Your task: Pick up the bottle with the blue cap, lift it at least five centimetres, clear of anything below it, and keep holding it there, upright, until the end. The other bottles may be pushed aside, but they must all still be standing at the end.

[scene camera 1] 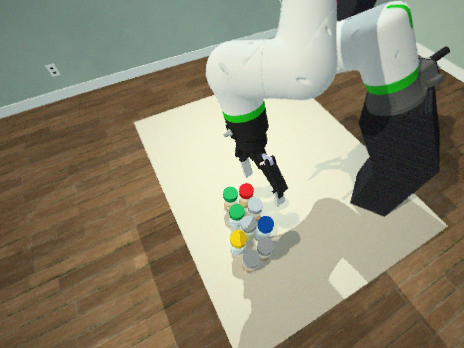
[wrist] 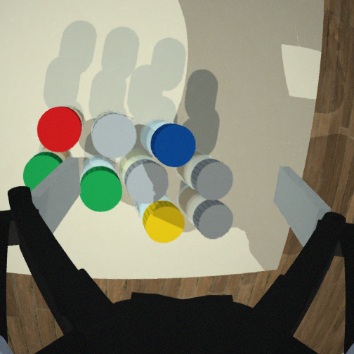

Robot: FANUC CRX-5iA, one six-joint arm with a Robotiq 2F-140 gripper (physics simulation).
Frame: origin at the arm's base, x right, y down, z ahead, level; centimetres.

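Seen in the pictures: gripper, between the fingertips: [scene camera 1: 263, 188]; arm's base, origin of its link: [scene camera 1: 395, 99].
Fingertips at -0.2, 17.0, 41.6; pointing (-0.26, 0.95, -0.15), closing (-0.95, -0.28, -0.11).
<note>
Offsets run from my fingertips to a thing's middle, as dx, dy, dz. Level surfaces: height alone.
The bottle with the blue cap @(-4.6, +21.7, -0.2) [scene camera 1: 265, 225] [wrist: 173, 145] stands upright at the edge of a tight group of bottles. Grey-capped bottles stand close around it: one @(+3.2, +21.7, -0.7) [scene camera 1: 255, 206] [wrist: 114, 135], one @(-1.7, +21.7, +4.9) [scene camera 1: 248, 224] [wrist: 146, 181] and one @(-10.9, +21.7, +3.8) [scene camera 1: 265, 247] [wrist: 212, 178]. My gripper [scene camera 1: 264, 186] [wrist: 178, 179] is wide open and empty, above the group. In the wrist view the blue cap lies between the two fingers' sides, a little beyond the fingertips. The left finger there overlaps a green cap [wrist: 42, 171].
Also standing in the group are a red-capped bottle @(+10.0, +21.7, -0.8) [scene camera 1: 246, 191] [wrist: 59, 129], another green-capped one @(+4.1, +21.7, +6.3) [scene camera 1: 236, 212] [wrist: 101, 189], a yellow-capped one @(-4.9, +21.7, +10.4) [scene camera 1: 238, 239] [wrist: 163, 221] and a further grey-capped one @(-12.3, +21.7, +9.8) [scene camera 1: 251, 260] [wrist: 212, 219]. All stand on a cream mat @(dy +27.0) [scene camera 1: 170, 137] [wrist: 20, 30].
</note>
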